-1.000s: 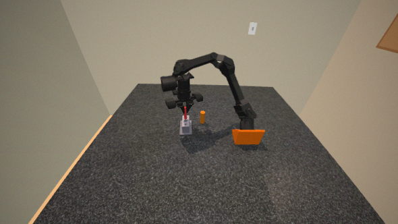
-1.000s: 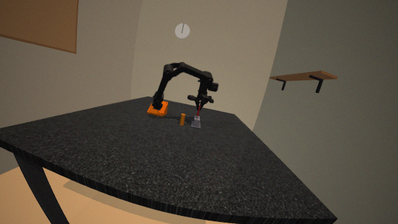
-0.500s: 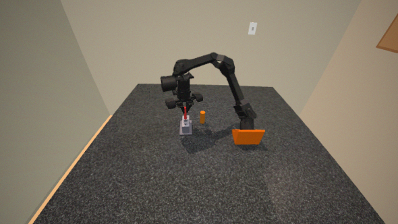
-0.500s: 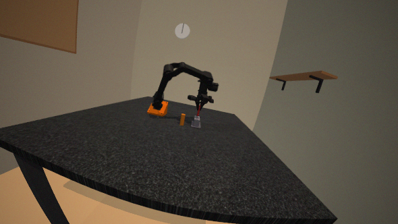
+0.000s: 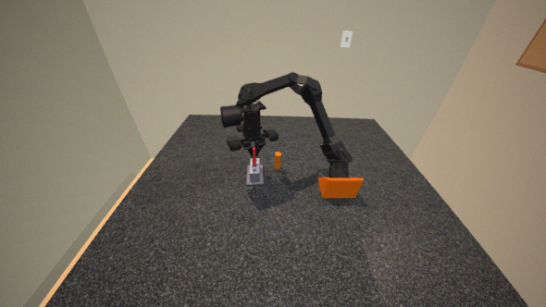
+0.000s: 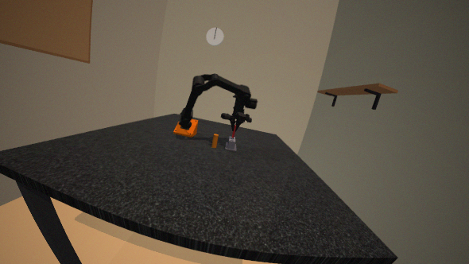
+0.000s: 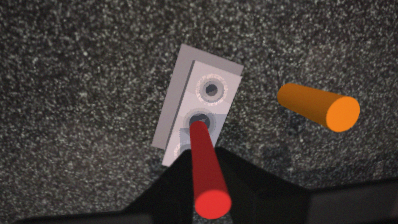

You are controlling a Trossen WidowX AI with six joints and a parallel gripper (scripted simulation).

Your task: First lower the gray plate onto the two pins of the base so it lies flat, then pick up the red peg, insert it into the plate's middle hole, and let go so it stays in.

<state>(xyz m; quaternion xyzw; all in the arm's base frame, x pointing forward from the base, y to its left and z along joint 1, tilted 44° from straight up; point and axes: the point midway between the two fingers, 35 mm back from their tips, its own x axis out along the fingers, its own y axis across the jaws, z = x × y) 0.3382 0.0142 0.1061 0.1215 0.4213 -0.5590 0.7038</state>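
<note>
Right now the gray plate is 6 cm below my gripper tip. From my gripper tip the other things lie so: gray base 10 cm below; then red peg right at my gripper tip; then orange cylinder 10 cm behind, 6 cm to the right, 7 cm below.
</note>
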